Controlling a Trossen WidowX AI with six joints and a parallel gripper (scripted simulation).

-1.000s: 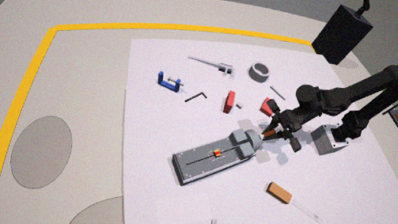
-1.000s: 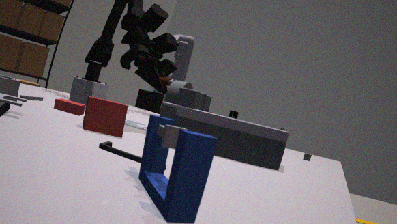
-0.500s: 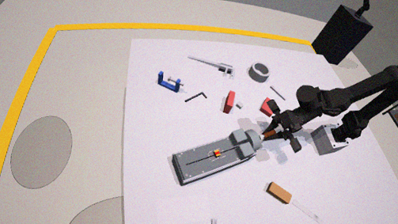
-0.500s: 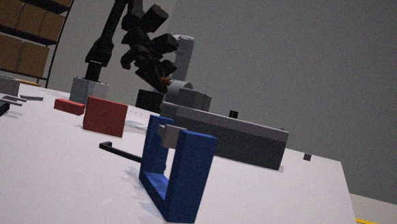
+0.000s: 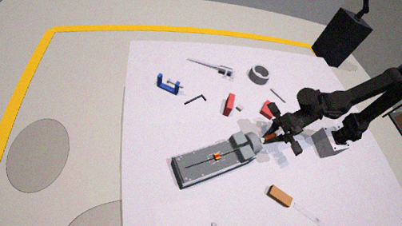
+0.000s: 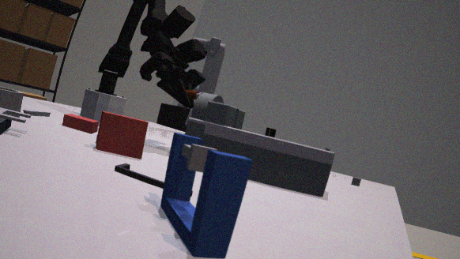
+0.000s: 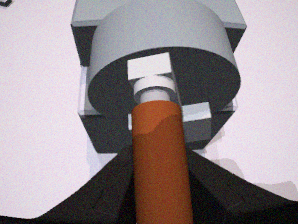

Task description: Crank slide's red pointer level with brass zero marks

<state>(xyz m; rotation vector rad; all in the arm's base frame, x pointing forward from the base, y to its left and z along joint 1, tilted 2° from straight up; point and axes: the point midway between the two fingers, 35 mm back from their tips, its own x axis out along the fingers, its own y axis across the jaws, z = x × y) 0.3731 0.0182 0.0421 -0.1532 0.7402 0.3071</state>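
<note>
Right now my gripper tip is 160 mm short of the red pointer, 50 mm to the right of it and 10 mm above it. The rest, counted from my gripper tip: crank handle 20 mm behind, 20 mm above, 10 mm to the right; then tan block 170 mm to the left, 80 mm below, 80 mm behind; then black hex key 220 mm to the right, 190 mm ahead, 90 mm below.
</note>
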